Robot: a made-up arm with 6 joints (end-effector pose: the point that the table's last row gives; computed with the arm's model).
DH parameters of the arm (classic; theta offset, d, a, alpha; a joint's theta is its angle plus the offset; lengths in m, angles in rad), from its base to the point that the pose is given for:
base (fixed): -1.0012 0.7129 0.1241 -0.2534
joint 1: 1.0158 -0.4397 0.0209 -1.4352
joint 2: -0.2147 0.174 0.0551 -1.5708
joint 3: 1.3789 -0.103 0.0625 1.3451
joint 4: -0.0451 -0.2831 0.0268 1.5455
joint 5: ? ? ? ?
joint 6: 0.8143 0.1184 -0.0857 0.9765
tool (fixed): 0.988 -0.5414 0 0
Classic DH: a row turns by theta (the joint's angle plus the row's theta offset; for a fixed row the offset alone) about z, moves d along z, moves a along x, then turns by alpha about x.
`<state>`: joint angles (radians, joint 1 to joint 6).
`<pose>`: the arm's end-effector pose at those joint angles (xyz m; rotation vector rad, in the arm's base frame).
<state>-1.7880 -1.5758 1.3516 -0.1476 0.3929 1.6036</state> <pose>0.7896 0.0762 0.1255 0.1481 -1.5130 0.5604</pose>
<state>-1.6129 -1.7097 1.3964 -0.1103 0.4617 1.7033</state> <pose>0.7032 0.2174 0.0127 0.2094 -1.3392 0.9059</pose>
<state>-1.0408 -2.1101 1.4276 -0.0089 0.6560 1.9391</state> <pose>0.3513 0.3708 -0.2640 0.2529 -0.7996 1.8303</pose>
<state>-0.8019 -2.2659 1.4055 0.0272 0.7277 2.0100</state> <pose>0.2489 0.3467 -0.3270 0.1855 -0.6084 2.1439</pose>
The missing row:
joint 5: -0.2077 -0.0971 -0.0891 -1.3336
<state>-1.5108 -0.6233 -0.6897 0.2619 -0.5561 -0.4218</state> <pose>0.1474 -0.2247 -0.1738 0.0057 -0.2998 -1.7384</pose>
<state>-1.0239 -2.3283 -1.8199 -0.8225 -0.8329 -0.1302</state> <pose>0.1845 -0.0465 0.7428 -2.1052 -1.6636 0.2196</pose>
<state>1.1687 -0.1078 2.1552 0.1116 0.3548 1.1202</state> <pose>-0.1649 0.5121 0.8334 2.1333 0.4172 -0.4376</pose>
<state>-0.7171 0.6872 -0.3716 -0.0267 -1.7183 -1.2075</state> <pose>-0.4016 0.0096 0.0858 -1.0267 1.2096 -2.5497</pose>
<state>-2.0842 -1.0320 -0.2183 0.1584 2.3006 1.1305</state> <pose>-0.3716 0.3357 0.0831 0.6575 1.5132 -0.3224</pose>
